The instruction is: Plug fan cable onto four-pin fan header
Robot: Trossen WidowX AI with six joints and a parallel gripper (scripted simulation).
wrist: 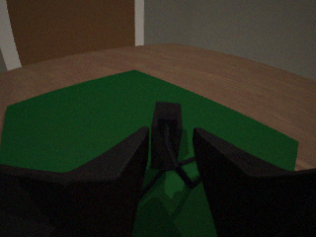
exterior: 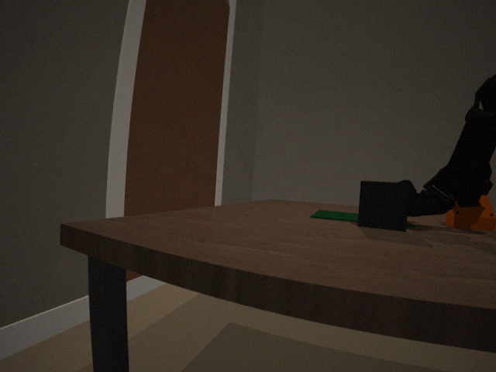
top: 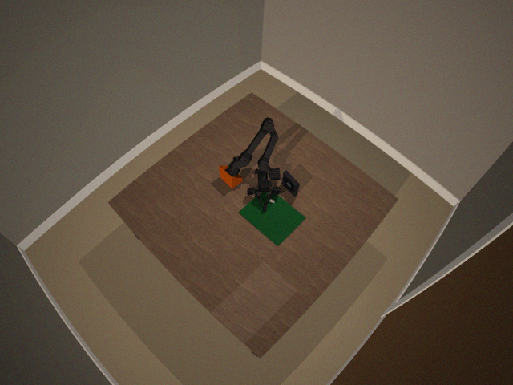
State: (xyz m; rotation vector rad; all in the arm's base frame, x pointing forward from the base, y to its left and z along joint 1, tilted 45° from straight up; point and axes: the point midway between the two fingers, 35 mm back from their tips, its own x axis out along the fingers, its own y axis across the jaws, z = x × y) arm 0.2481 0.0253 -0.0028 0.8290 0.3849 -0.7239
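My gripper tip is now 1 cm short of the black plug and 1 cm above it. The rest, counted from my gripper tip: green board: 7 cm ahead, 5 cm below; black fan: 3 cm ahead, 19 cm to the left, 3 cm above; pale part: 1 cm ahead, 6 cm to the left, 2 cm below.
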